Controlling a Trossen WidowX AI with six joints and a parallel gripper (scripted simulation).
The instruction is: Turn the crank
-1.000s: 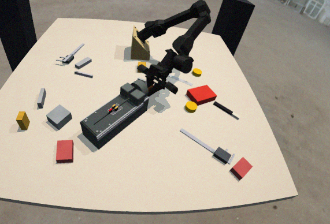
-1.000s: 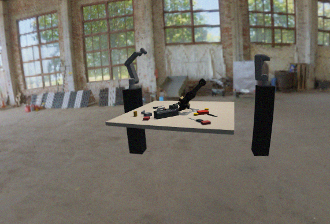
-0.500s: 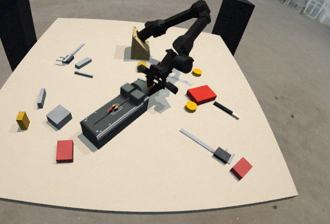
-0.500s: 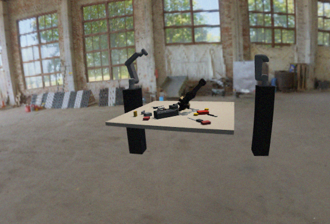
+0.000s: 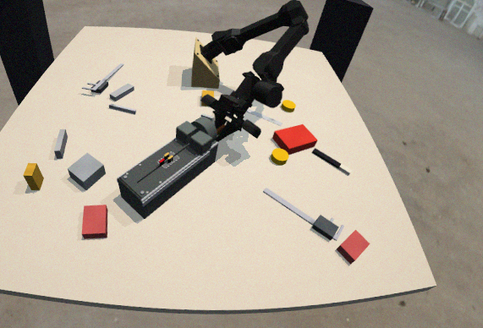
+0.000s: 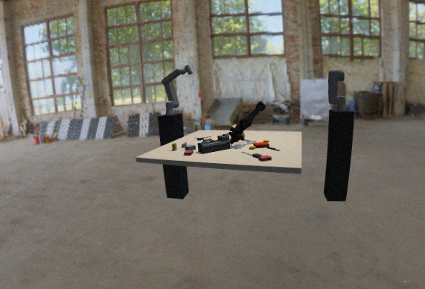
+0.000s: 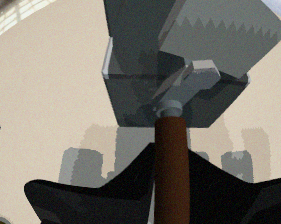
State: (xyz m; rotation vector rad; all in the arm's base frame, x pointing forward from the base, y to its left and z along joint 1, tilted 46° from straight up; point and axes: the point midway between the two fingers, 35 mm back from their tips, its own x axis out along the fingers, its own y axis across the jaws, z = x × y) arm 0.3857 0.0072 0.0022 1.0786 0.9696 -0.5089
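Now: the brown handle 1 cm behind my gripper tip, 1 cm to the left of it and 3 cm above it. Round my gripper tip: crank 4 cm above; then grey bar 16 cm behind, 19 cm to the left, 3 cm below; then red pointer 12 cm ahead, 14 cm to the right, 5 cm above.
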